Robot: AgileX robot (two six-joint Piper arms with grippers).
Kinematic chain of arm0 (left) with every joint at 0, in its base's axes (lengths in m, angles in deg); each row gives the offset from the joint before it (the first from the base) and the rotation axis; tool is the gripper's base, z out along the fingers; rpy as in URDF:
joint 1: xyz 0 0 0.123 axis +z
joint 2: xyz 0 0 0 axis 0.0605 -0.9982 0
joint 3: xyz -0.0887 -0.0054 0.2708 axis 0.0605 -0.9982 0
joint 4: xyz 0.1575 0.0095 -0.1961 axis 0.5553 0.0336 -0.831
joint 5: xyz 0 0 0 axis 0.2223 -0.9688 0.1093
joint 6: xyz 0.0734 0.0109 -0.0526 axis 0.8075 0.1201 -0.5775
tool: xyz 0 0 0 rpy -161.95 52.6 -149.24
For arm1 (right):
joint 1: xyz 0 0 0.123 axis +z
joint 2: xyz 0 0 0 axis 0.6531 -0.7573 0
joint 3: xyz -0.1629 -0.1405 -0.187 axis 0.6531 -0.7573 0
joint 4: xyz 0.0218 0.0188 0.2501 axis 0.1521 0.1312 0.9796
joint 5: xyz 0 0 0 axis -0.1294 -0.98 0.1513
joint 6: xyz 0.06 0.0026 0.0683 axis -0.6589 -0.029 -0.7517
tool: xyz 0 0 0 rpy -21.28 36.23 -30.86
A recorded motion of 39 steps. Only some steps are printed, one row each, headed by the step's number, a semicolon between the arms.
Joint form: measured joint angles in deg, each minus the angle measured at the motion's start. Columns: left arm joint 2, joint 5, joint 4, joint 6, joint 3, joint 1; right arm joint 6, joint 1, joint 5, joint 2, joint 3, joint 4.
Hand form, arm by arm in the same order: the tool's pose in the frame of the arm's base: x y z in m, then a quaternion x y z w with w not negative. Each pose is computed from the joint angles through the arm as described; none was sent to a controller.
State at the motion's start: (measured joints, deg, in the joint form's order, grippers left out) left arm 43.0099 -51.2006 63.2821 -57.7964 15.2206 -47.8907; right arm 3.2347 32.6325 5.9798 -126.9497 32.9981 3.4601
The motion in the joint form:
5: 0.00 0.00 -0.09 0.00 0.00 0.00; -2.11 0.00 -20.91 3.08 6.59 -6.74
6: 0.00 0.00 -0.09 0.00 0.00 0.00; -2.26 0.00 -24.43 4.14 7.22 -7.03
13: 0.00 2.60 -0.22 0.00 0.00 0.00; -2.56 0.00 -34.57 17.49 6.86 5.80
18: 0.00 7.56 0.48 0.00 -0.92 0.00; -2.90 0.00 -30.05 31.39 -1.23 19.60
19: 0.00 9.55 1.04 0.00 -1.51 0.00; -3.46 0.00 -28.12 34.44 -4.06 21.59
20: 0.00 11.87 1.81 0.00 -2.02 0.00; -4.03 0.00 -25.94 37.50 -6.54 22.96
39: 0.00 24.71 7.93 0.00 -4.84 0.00; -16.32 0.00 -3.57 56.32 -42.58 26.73
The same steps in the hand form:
5: 0.0820 -0.0303 0.2660 0.08177 0.79514 -0.14933 0.58203; 0.1290 0.2463 0.3548 -0.72004 0.49169 -0.21058 0.44208
6: 0.0820 -0.0303 0.2660 0.08177 0.79514 -0.14933 0.58203; 0.1296 0.2375 0.3615 -0.70897 0.50719 -0.22549 0.43507
13: 0.0813 -0.0337 0.2682 0.09147 0.78633 -0.16699 0.58773; 0.1037 0.1696 0.3942 -0.65654 0.60538 -0.13966 0.42774
18: 0.0800 -0.0398 0.2677 0.11645 0.77059 -0.19142 0.59664; 0.0710 0.1219 0.3860 -0.63870 0.62283 0.00613 0.45179
19: 0.0793 -0.0422 0.2663 0.12836 0.76446 -0.19884 0.59965; 0.0652 0.1133 0.3791 -0.63302 0.62269 0.03243 0.45879
20: 0.0784 -0.0449 0.2657 0.14247 0.75603 -0.20759 0.60418; 0.0602 0.1048 0.3743 -0.62490 0.61951 0.05641 0.47173
39: 0.0708 -0.0592 0.2614 0.23244 0.70247 -0.24680 0.62578; 0.0372 0.0730 0.2319 -0.58280 0.64305 0.17300 0.46573

